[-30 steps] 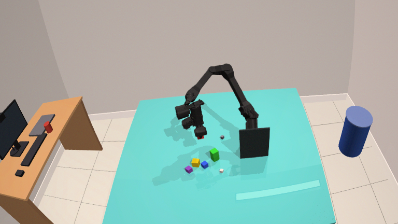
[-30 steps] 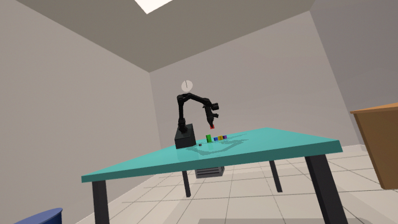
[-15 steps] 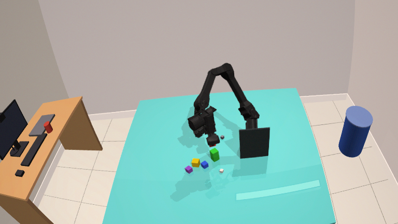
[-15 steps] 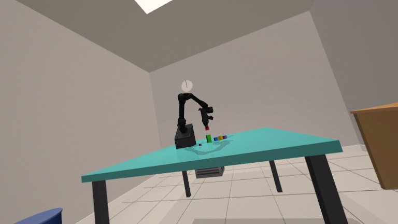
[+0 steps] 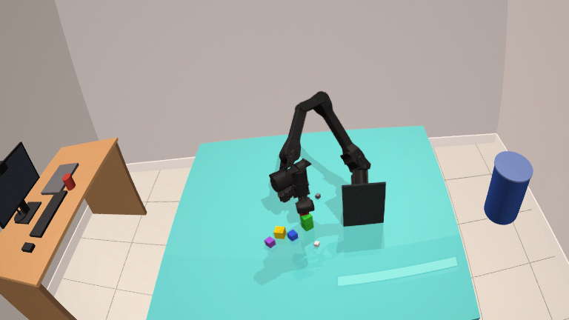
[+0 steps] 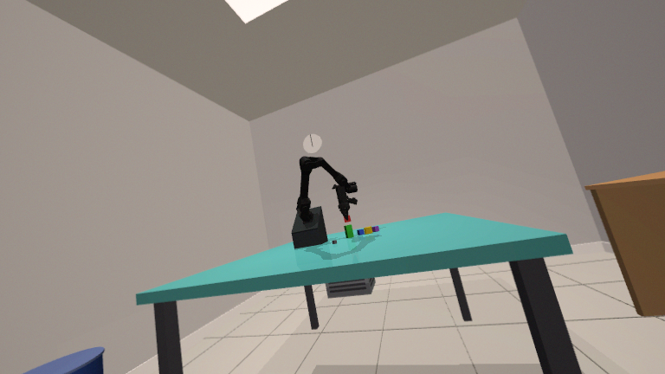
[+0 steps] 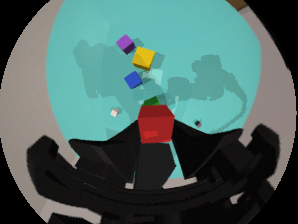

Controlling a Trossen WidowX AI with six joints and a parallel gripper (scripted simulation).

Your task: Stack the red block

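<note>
Right now my gripper tip is 50 mm short of the blue block, 50 mm to the right of it and 90 mm above it. The rest, counted from my gripper tip: yellow block (100 mm ahead, 40 mm to the left, 80 mm below); then small white cube (40 mm behind, 110 mm to the left, 90 mm below); then red block (10 mm above).
</note>
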